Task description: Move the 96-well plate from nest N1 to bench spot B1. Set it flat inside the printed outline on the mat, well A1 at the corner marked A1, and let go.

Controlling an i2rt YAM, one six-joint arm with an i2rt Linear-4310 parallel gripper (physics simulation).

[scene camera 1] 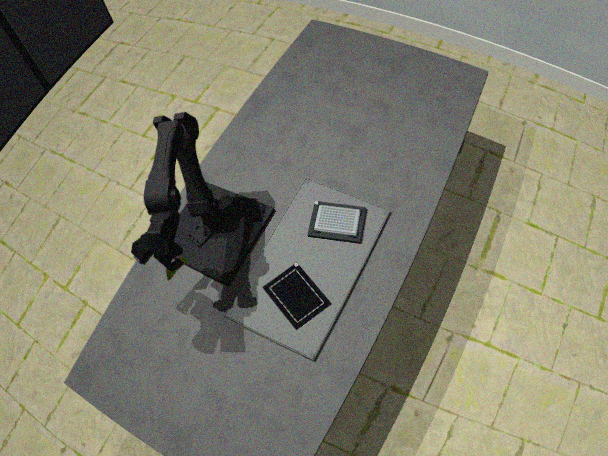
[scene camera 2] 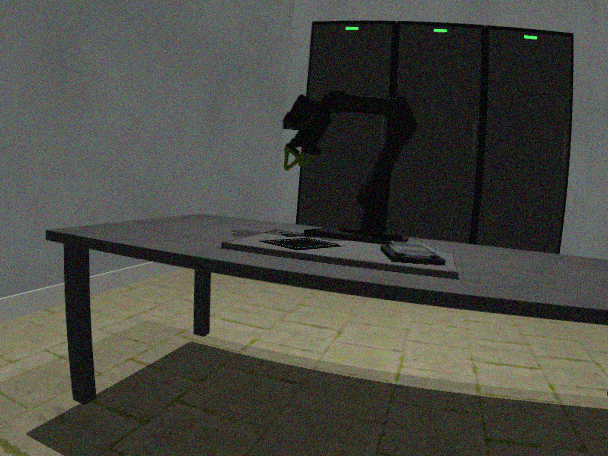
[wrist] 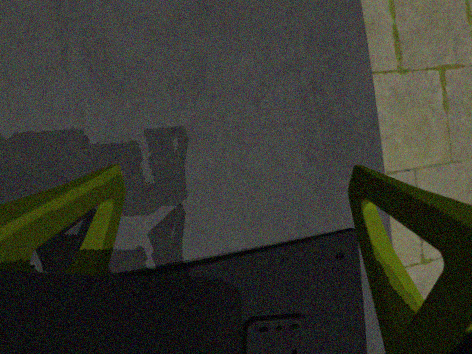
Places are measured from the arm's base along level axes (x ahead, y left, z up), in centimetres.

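Pixels of known places: gripper, fingertip midpoint: (scene camera 1: 156, 268) (scene camera 2: 292, 167) (wrist: 236, 177); arm's base at its link origin: (scene camera 1: 213, 220) (scene camera 2: 370, 234).
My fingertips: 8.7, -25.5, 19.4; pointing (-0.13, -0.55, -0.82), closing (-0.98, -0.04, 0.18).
Ahead of a thing's pixels: the offset from my fingertips to its middle, as dx, dy, dz. Level surfaces: height alone.
The white 96-well plate @[+24.4, +47.9, -17.5] (scene camera 1: 337, 220) (scene camera 2: 411, 248) sits in the dark nest N1 @[+24.4, +47.9, -18.5] (scene camera 1: 334, 238) (scene camera 2: 419, 259) on the light board. The black mat @[dz -19.2] (scene camera 1: 296, 323) (scene camera 2: 300, 243) with the printed outline of spot B1 lies on the same board, turned at an angle; a small light marker shows at one corner in scene camera 1. My gripper (wrist: 236, 177) (scene camera 2: 300, 159) is open and empty, high above the table on the arm's base side, well away from the plate. In scene camera 1 its fingers are mostly hidden by the arm. The plate does not show in the wrist view.
The light board @[+25.7, +32.4, -20.0] (scene camera 1: 350, 272) (scene camera 2: 350, 261) lies on the grey table @[dz -20.7] (scene camera 1: 380, 120) (scene camera 2: 150, 235), beside the arm's dark base plate (scene camera 1: 210, 267) (wrist: 310, 265). The arm's shadow falls on the table and board. Dark cabinets (scene camera 2: 435, 140) stand behind the table.
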